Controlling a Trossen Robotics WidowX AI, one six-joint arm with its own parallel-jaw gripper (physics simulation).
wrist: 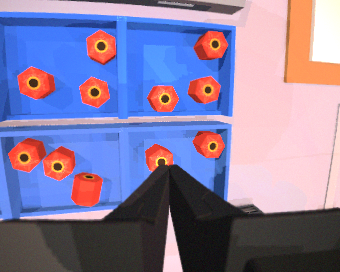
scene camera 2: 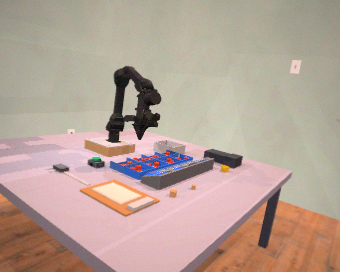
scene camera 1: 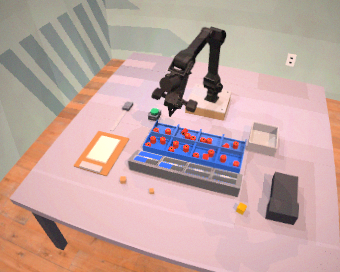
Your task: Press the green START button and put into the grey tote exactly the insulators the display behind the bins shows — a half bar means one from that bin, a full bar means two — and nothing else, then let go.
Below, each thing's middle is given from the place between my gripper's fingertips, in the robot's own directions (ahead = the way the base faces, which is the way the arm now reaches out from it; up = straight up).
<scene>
Right now the grey tote (scene camera 1: 263,139) is 39 cm to the left of my hand, 19 cm behind it and 11 cm below it. Round my hand: dark box (scene camera 1: 282,207) 55 cm to the left, 11 cm below, 10 cm ahead.
</scene>
